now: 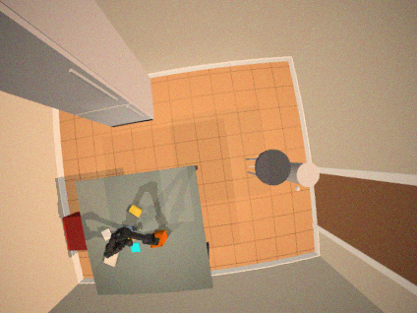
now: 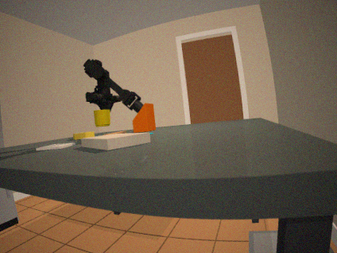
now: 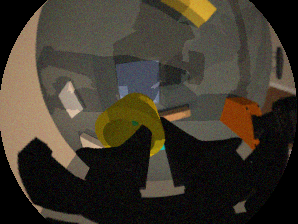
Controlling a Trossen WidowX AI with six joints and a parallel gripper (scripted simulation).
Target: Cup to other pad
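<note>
The cyan pad is 20 mm behind my gripper tip, 140 mm to the left of it and 100 mm below it. The rest, counted from my gripper tip: yellow block 70 mm behind, 250 mm to the right, 70 mm below; thin white sheet 280 mm ahead, 10 mm to the left, 80 mm below; yellow cup 20 mm ahead.
</note>
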